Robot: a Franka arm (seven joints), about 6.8 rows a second.
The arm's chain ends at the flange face. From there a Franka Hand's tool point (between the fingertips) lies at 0.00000 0.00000 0.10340 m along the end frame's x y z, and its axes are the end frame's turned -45 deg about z.
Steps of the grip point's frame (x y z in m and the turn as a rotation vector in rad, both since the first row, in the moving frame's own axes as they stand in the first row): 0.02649, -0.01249, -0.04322, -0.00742, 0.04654, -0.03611; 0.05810, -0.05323, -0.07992, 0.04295, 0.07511, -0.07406; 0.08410, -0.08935, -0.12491, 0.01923, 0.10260, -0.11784; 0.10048, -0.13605, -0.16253, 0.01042, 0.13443, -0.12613; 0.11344, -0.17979, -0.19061, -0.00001, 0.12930, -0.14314
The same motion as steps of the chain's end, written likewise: 0.00601, -0.02463, -0.04311, 0.02766, 0.03816, -0.03611; 0.00142, -0.07002, -0.07953, 0.08348, 0.02274, -0.07406; -0.00926, -0.11342, -0.12435, 0.08615, 0.05895, -0.11784; -0.03350, -0.15615, -0.16159, 0.10242, 0.08769, -0.12613; -0.05564, -0.19728, -0.18975, 0.09142, 0.09144, -0.14314
